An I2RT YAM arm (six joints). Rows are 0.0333 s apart.
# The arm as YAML. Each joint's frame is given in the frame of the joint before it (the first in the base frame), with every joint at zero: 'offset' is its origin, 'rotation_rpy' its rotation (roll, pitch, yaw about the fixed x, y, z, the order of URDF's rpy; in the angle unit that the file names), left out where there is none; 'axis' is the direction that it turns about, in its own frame. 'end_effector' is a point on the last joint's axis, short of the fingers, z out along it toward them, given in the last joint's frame.
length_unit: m
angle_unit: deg
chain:
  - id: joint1
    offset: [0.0, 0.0, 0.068]
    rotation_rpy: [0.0, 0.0, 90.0]
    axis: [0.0, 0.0, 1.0]
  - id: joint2
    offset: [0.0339, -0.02, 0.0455]
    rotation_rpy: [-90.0, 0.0, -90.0]
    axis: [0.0, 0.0, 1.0]
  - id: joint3
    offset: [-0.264, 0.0, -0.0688]
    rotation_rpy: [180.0, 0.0, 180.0]
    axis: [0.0, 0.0, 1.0]
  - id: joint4
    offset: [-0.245, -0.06, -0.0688]
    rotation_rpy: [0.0, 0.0, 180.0]
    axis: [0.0, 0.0, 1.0]
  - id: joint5
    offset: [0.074, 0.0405, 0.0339]
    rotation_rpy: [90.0, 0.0, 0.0]
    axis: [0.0, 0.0, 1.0]
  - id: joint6
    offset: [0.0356, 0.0, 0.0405]
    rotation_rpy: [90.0, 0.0, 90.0]
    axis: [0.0, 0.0, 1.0]
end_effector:
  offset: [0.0, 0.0, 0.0]
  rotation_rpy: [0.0, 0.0, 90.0]
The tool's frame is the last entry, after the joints.
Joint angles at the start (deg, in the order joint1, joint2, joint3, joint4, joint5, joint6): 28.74, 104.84, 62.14, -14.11, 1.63, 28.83
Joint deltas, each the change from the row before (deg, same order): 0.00, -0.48, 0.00, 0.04, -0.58, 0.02; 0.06, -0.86, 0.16, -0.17, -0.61, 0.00; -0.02, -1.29, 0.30, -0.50, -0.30, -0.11; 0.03, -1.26, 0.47, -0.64, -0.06, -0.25; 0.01, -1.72, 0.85, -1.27, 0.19, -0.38; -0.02, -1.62, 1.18, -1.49, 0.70, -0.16; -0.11, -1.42, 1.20, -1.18, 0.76, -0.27; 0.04, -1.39, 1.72, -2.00, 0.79, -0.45; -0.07, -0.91, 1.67, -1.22, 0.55, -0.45; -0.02, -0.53, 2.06, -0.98, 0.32, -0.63; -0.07, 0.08, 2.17, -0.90, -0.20, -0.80; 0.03, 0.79, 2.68, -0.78, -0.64, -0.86; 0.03, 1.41, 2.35, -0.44, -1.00, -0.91; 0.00, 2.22, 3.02, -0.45, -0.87, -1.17
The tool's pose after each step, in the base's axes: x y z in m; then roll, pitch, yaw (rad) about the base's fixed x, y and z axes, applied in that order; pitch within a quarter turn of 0, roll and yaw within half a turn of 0. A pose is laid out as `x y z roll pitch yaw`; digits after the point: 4 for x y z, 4 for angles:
0.3230 0.1764 0.1579 2.8447 0.5161 3.0552
0.3223 0.1769 0.1637 2.8268 0.5235 3.0533
0.3215 0.1765 0.1725 2.8114 0.5375 3.0498
0.3207 0.1763 0.1818 2.8006 0.5542 3.0489
0.3194 0.1756 0.1951 2.7921 0.5767 3.0477
0.3187 0.1745 0.2093 2.7877 0.6019 3.0395
0.3184 0.1730 0.2229 2.7835 0.6300 3.0302
0.3173 0.1722 0.2382 2.7856 0.6545 3.0289
0.3177 0.1715 0.2514 2.7813 0.6808 3.0243
0.3193 0.1720 0.2650 2.7729 0.7099 3.0226
0.3221 0.1731 0.2757 2.7657 0.7305 3.0289
0.3269 0.1764 0.2853 2.7550 0.7477 3.0406
0.3330 0.1807 0.2895 2.7486 0.7544 3.0604
0.3422 0.1863 0.2923 2.7501 0.7619 3.0864

